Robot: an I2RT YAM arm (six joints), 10 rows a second.
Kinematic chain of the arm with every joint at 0, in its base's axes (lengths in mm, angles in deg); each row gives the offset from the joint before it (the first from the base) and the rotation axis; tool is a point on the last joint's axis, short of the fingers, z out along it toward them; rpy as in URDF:
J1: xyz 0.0 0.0 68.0 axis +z
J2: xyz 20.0 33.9 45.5 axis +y
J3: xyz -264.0 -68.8 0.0 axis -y
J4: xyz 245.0 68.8 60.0 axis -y
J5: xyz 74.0 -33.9 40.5 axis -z
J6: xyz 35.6 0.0 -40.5 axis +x
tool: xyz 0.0 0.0 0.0 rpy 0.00 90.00 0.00
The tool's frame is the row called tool.
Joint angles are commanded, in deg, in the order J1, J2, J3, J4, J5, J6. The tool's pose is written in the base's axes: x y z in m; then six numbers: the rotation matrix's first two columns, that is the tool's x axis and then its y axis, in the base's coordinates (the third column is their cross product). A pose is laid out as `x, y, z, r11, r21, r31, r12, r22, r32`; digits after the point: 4 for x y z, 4 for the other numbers.
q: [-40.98, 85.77, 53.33, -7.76, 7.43, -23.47]
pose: 0.2408, -0.2153, 0.2254, -0.7357, 0.1159, -0.6674, 0.4708, 0.7958, -0.3808
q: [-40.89, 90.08, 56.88, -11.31, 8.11, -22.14]
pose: 0.2508, -0.2238, 0.2170, -0.7638, 0.1678, -0.6233, 0.4710, 0.8052, -0.3604
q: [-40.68, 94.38, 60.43, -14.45, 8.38, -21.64]
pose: 0.2616, -0.2317, 0.2080, -0.7920, 0.1997, -0.5769, 0.4585, 0.8185, -0.3461
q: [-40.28, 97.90, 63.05, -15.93, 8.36, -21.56]
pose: 0.2718, -0.2371, 0.1996, -0.8105, 0.2103, -0.5467, 0.4429, 0.8308, -0.3371
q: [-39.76, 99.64, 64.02, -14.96, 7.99, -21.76]
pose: 0.2795, -0.2390, 0.1955, -0.8115, 0.1976, -0.5499, 0.4311, 0.8378, -0.3351
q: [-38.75, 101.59, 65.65, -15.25, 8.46, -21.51]
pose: 0.2892, -0.2388, 0.1918, -0.8188, 0.1921, -0.5411, 0.4201, 0.8428, -0.3365
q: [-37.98, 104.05, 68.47, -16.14, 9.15, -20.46]
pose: 0.3007, -0.2419, 0.1902, -0.8192, 0.2018, -0.5368, 0.4257, 0.8412, -0.3335
